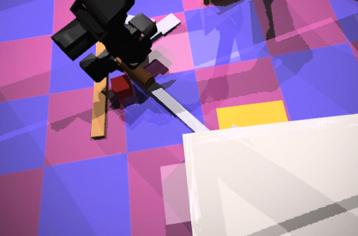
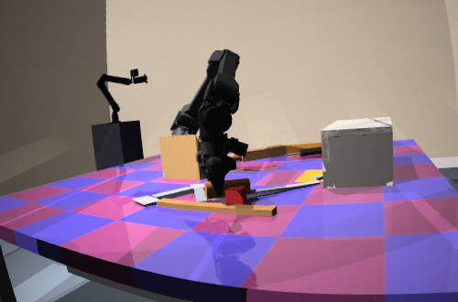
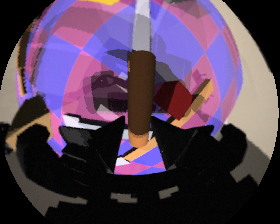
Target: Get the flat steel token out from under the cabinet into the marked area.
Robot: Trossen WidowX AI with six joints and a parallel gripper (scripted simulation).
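Now: gripper tip 60 mm short of the red cube and 30 mm to the left of it. The rest, counted from my gripper tip: grey t-shaped tool: 160 mm behind, 10 mm below; long wooden slat: 80 mm to the right, 10 mm below, 10 mm ahead; grey paddle-ended bar: 80 mm behind, 70 mm to the left, 10 mm below.
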